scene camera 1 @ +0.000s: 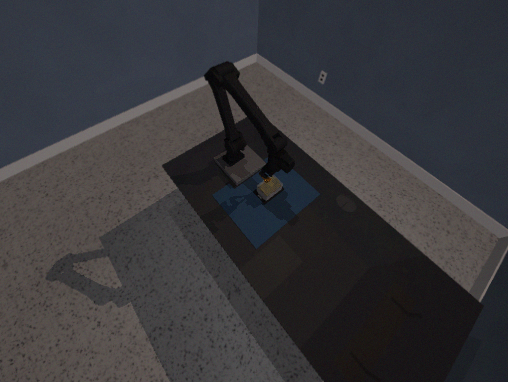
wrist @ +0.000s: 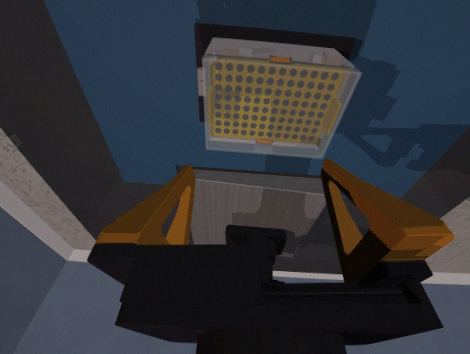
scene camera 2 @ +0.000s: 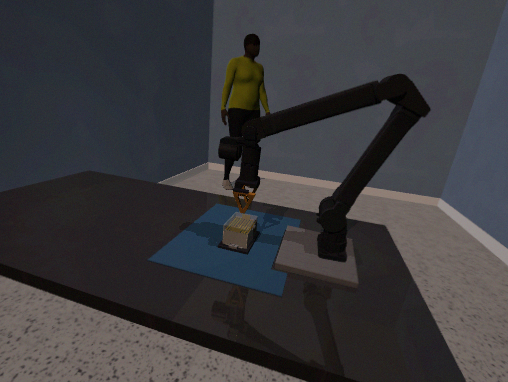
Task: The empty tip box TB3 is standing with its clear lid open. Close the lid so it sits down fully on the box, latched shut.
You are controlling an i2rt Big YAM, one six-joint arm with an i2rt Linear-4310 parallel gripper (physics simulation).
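Places are measured from the arm's base along level axes (x left, y ahead, z down), in centimetres.
Pixels of known places: gripper, fingertip midpoint: (scene camera 1: 271,176) (wrist: 256,168) (scene camera 2: 245,207); arm's base at its link origin: (scene camera 1: 233,157) (wrist: 255,237) (scene camera 2: 330,249).
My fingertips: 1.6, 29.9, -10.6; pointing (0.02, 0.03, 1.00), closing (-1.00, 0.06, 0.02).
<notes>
Ahead of a thing's pixels: the offset from my fingertips to its top centre, as dx, dy, dz. "spot": to the spot under its first point. Level surfaces: height alone.
The tip box TB3 @[-1.5, +1.1, +5.4] (scene camera 1: 264,194) (scene camera 2: 237,239) (wrist: 275,100) stands upright, with a pale body and a yellow top deck full of round holes. Its clear lid @[spot: -4.8, -1.3, +5.4] (scene camera 2: 250,217) (wrist: 265,151) lies over the deck; its see-through walls surround the yellow deck in the wrist view. Orange tabs show at the middle of two opposite sides. Whether the lid is fully seated or latched cannot be told. My gripper (scene camera 1: 267,180) (scene camera 2: 243,210) (wrist: 256,168) is open and empty. Its orange fingertips are above the box's robot-side edge, apart from the lid as far as the views show.
The box stands on a dark base @[spot: +6.1, +1.2, +11.8] (scene camera 2: 234,247) (wrist: 199,31) on a blue mat @[dz +13.1] (scene camera 1: 257,227) (scene camera 2: 185,257) (wrist: 135,100). The arm's greyish mounting board (scene camera 1: 242,172) (scene camera 2: 305,260) (wrist: 220,205) is beside the mat. A person in a yellow top (scene camera 2: 246,85) stands beyond the dark table @[dz +13.4] (scene camera 2: 90,220).
</notes>
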